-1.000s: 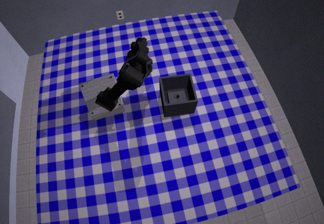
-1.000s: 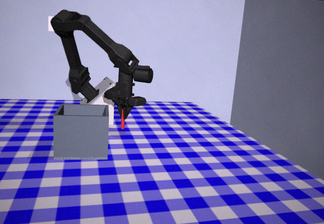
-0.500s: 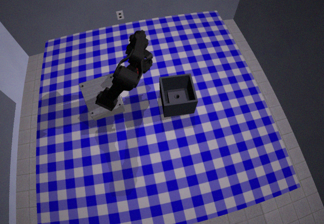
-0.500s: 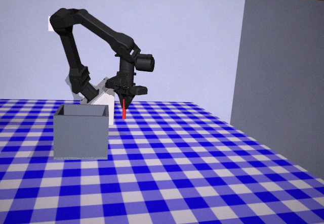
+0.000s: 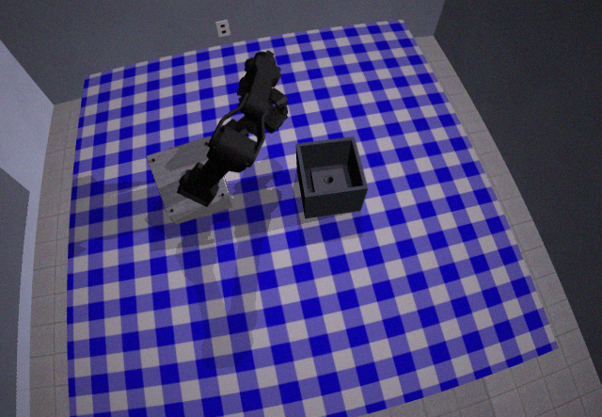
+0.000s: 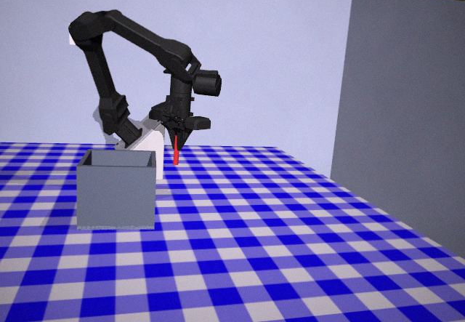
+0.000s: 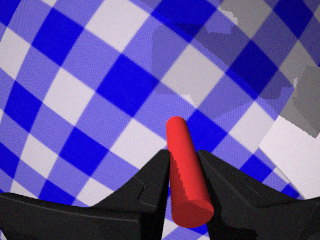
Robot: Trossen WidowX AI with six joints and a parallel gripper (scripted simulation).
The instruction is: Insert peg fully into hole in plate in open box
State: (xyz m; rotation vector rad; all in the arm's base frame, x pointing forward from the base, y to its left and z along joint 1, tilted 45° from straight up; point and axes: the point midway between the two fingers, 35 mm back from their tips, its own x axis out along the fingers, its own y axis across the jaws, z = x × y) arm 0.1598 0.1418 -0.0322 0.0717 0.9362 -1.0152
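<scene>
Right now my hand is 180 mm short of the grey plate, 130 mm to the left of it and 110 mm above it. Round my hand: red peg: 40 mm below.
</scene>
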